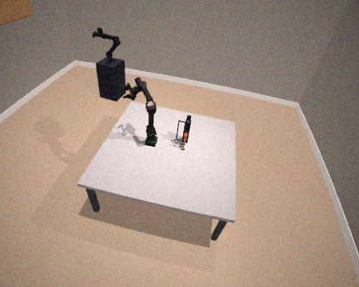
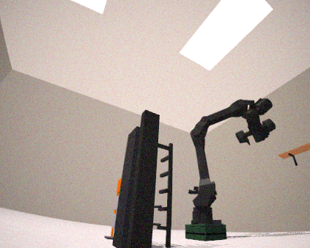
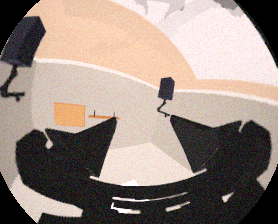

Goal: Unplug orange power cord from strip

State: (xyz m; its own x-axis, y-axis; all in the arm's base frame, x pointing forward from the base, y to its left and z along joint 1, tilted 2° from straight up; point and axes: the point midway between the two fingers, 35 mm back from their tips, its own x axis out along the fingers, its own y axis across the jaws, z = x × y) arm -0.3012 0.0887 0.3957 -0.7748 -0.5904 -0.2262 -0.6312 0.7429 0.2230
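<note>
Right now the orange plug is 640 mm ahead of my gripper tip, 290 mm below it and 60 mm to the left of it.
</note>
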